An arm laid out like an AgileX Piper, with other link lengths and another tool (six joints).
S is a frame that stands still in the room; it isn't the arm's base.
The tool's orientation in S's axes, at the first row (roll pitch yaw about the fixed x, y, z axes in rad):
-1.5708 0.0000 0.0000
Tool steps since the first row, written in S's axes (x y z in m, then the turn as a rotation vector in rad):
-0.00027 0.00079 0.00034 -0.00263 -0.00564 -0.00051
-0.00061 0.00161 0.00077 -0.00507 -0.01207 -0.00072
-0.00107 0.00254 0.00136 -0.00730 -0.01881 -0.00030
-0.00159 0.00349 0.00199 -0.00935 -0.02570 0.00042
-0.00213 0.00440 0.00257 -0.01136 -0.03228 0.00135
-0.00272 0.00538 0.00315 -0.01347 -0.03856 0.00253
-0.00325 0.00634 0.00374 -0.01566 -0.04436 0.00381
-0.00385 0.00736 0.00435 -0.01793 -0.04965 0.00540
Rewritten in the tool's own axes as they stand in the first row. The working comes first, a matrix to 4 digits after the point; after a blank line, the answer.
The tool's axes in the first row as the columns of a matrix, in S's axes (used below as rounded here):
1.0000 0.0000 0.0000
0.0000 0.0000 1.0000
0.0000 -1.0000 0.0000

-0.00027 -0.00034 0.00079 -0.00263 0.00051 -0.00564
-0.00061 -0.00077 0.00161 -0.00507 0.00072 -0.01207
-0.00107 -0.00136 0.00254 -0.00730 0.00030 -0.01881
-0.00159 -0.00199 0.00349 -0.00935 -0.00042 -0.02570
-0.00213 -0.00257 0.00440 -0.01136 -0.00135 -0.03228
-0.00272 -0.00315 0.00538 -0.01347 -0.00253 -0.03856
-0.00325 -0.00374 0.00634 -0.01566 -0.00381 -0.04436
-0.00385 -0.00435 0.00736 -0.01793 -0.00540 -0.04965

